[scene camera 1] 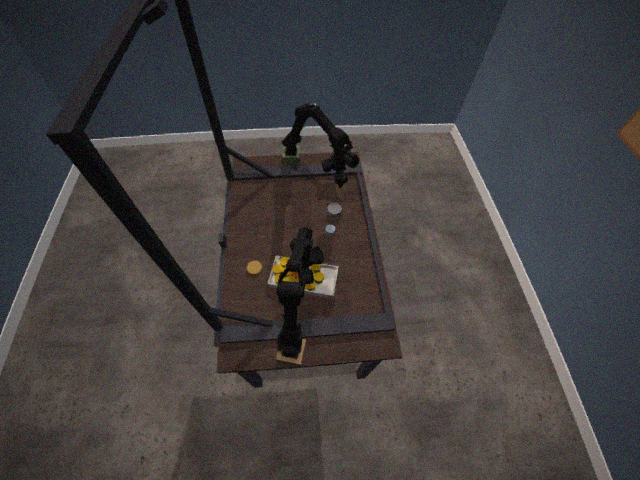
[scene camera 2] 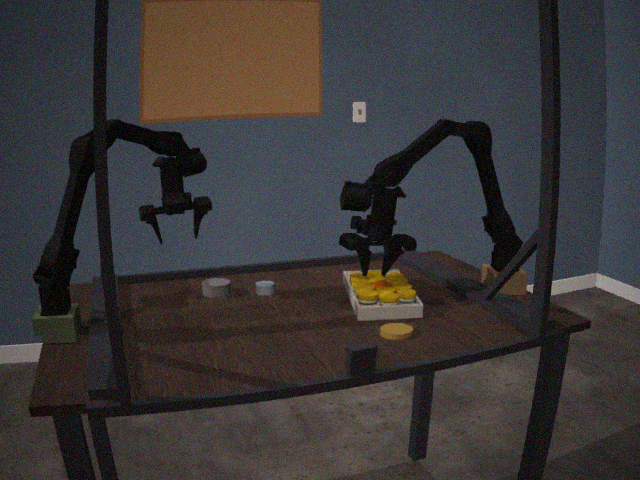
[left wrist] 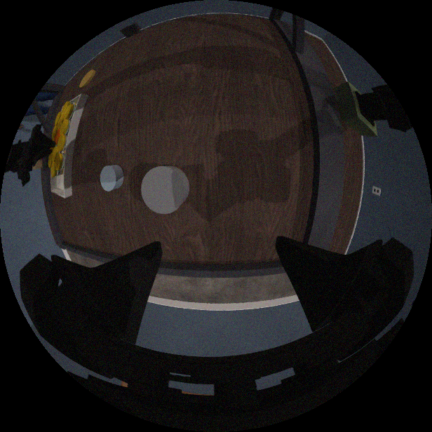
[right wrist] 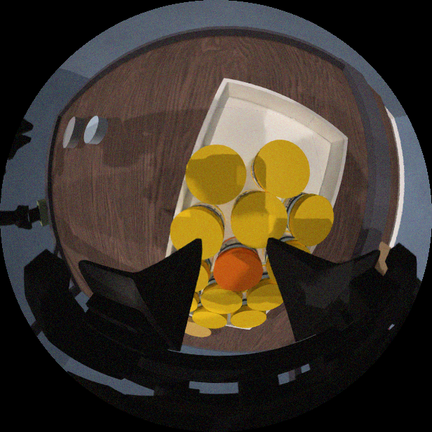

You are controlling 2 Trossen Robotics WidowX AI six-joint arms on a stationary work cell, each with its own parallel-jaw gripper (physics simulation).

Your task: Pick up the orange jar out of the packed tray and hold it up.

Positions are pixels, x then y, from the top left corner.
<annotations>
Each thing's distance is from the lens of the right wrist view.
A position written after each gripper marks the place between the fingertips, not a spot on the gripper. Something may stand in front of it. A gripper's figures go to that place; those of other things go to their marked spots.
right gripper [right wrist: 235,244]: 10 cm
orange jar [right wrist: 237,267]: 13 cm
</annotations>
